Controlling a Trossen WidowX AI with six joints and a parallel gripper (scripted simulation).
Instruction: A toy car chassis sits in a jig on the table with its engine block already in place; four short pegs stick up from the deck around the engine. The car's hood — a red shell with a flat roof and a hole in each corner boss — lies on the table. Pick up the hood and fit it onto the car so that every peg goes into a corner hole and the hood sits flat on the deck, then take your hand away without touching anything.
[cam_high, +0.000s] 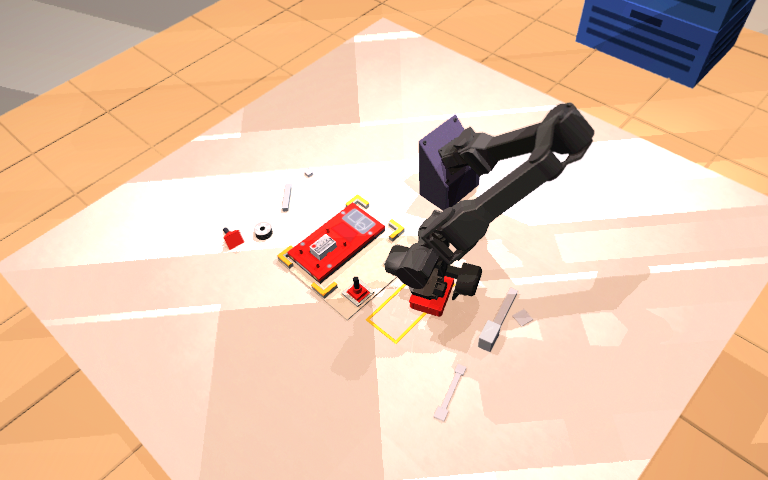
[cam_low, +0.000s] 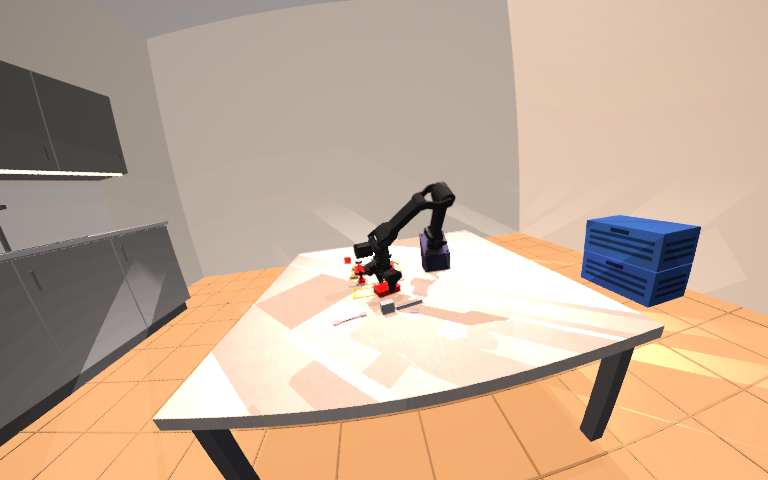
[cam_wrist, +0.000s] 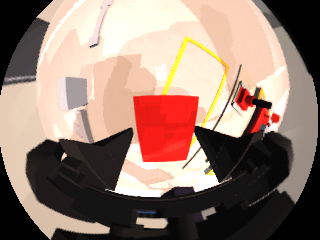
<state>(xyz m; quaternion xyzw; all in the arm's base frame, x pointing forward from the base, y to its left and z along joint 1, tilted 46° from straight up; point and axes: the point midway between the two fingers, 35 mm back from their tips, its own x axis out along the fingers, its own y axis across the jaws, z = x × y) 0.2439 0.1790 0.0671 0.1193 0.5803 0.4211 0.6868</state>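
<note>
My gripper tip is now 10 mm below the red hood. From my gripper tip the other things lie so: white wheel 400 mm to the right, 160 mm ahead; white engine block 240 mm to the right, 90 mm ahead, 10 mm above.
</note>
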